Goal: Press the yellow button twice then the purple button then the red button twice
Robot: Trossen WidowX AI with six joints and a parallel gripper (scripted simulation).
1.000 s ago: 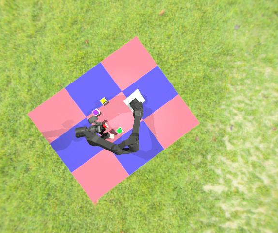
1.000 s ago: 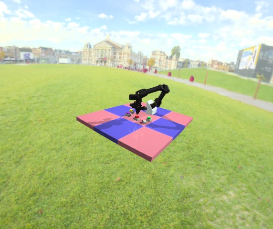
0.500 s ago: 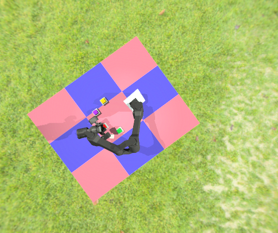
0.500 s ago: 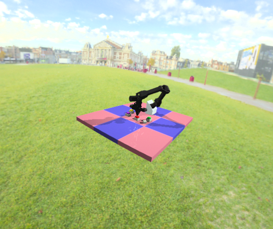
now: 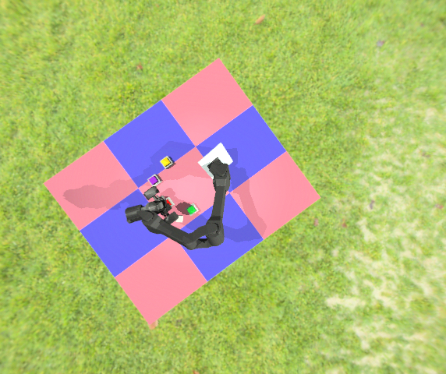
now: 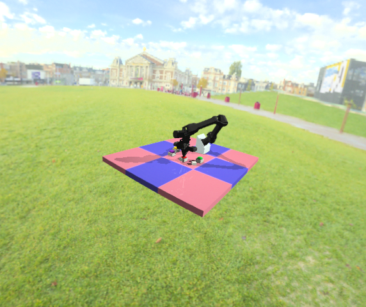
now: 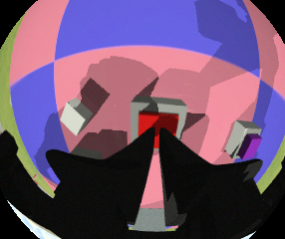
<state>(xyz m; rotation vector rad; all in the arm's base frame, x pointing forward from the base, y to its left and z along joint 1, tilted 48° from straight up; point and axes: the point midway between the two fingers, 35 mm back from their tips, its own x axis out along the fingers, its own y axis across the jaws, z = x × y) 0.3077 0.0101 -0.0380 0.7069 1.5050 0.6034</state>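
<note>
Right now my gripper tip is 10 mm above the red button. Round my gripper tip: green button 100 mm to the left, 80 mm behind; then white block 100 mm to the left, 20 mm below, 10 mm ahead; then purple button 130 mm to the right, 30 mm behind.
</note>
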